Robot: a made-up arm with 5 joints.
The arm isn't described. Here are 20 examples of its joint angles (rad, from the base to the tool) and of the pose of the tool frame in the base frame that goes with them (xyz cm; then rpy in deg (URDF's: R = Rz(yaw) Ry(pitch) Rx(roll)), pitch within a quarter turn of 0, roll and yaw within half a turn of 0).
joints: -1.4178 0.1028 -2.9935 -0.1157 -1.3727
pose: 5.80 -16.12 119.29 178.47 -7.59 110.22
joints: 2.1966 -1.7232 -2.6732 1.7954 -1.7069
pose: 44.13 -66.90 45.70 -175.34 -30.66 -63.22
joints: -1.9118 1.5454 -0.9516 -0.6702 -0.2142
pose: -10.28 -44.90 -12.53 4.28 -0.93 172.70
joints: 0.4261 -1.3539 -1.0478 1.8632 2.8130
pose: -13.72 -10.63 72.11 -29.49 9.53 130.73
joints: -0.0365 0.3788 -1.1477 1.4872 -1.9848
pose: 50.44 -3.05 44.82 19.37 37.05 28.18
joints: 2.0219 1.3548 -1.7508 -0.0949 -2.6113
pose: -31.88 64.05 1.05 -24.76 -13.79 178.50
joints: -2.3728 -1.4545 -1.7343 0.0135 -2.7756
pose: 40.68 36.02 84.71 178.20 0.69 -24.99
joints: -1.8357 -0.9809 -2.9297 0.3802 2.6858
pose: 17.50 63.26 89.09 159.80 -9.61 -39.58
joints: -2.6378 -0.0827 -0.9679 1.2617 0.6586
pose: -35.25 -25.27 58.20 -9.62 -7.37 81.75
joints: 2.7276 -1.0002 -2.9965 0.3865 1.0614
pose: 67.26 -33.51 84.16 -166.13 -23.22 124.23
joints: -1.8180 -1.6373 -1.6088 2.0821 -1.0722
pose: 15.17 40.17 68.28 47.98 -53.76 -158.16
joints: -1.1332 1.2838 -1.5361 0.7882 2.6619
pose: 26.55 -60.77 -2.33 27.78 -13.63 49.17
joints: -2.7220 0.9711 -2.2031 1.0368 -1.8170
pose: -73.72 -38.35 38.91 -2.76 -10.84 -141.59
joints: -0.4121 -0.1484 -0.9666 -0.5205 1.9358
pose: 38.49 -20.06 78.33 -100.29 68.78 56.78
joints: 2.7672 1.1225 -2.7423 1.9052 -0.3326
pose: -78.23 24.09 42.36 -15.50 5.27 86.89
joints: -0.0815 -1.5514 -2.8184 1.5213 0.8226
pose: -82.02 5.73 56.13 168.40 12.22 -48.78
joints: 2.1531 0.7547 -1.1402 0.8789 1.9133
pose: -31.55 47.16 22.13 10.24 -26.49 -78.68
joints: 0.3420 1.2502 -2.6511 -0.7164 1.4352
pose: 80.35 25.85 50.65 167.47 57.83 4.89
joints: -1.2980 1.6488 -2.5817 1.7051 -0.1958
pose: 24.84 -75.51 -5.24 -43.69 7.80 -156.28
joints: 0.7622 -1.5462 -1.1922 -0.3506 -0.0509
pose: -33.96 -31.13 80.82 176.99 -0.15 -49.24
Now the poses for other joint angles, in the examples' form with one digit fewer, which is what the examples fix.
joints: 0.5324 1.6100 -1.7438 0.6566 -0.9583
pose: 49.4 30.0 -18.8 -18.3 24.1 -8.5
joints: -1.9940 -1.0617 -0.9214 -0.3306 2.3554
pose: 2.6 3.9 89.7 -142.4 31.4 -58.4
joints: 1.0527 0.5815 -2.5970 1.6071 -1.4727
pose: 31.8 57.3 79.5 2.4 -23.3 54.2
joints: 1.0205 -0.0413 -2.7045 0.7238 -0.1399
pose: 7.7 15.4 120.8 116.1 -7.2 -35.0
